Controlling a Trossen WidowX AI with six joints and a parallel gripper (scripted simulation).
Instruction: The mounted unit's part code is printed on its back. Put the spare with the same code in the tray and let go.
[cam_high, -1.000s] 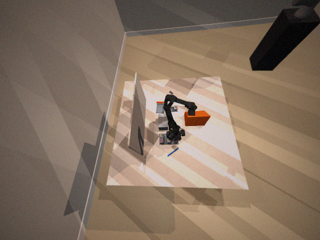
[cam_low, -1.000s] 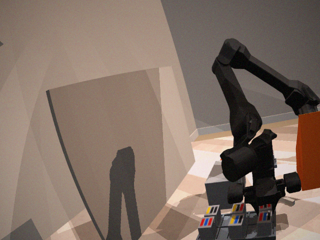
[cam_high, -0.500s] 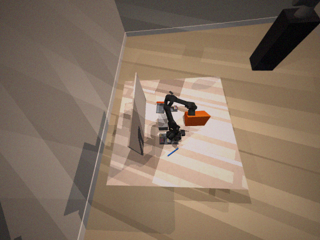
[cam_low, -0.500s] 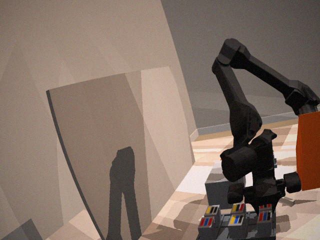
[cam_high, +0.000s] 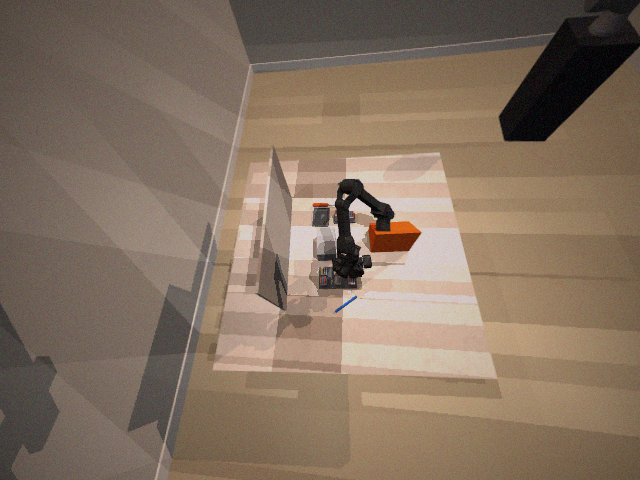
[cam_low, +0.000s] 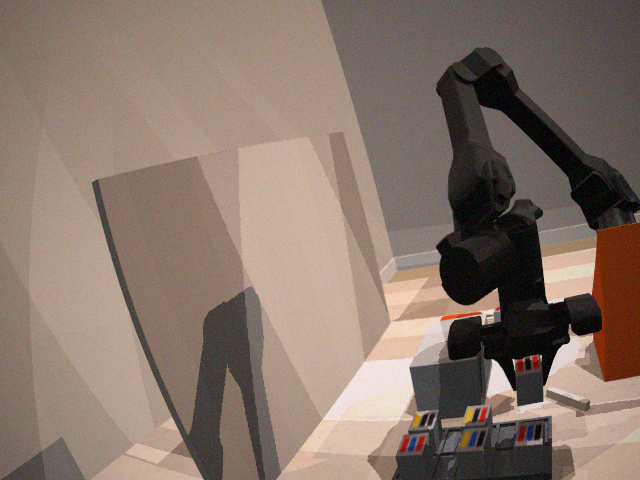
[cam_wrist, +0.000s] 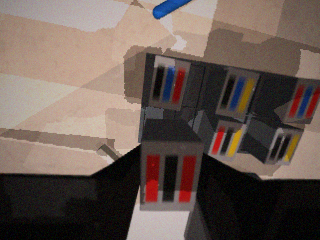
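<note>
The tray lies 21 cm ahead of my gripper tip, 34 cm to the right of it and 8 cm below it. The rest, counted from my gripper tip: small grey bar (4 cm behind, 8 cm to the right, 8 cm below); then blue pen (1 cm ahead, 17 cm to the left, 8 cm below); then grey spare block (2 cm above).
</note>
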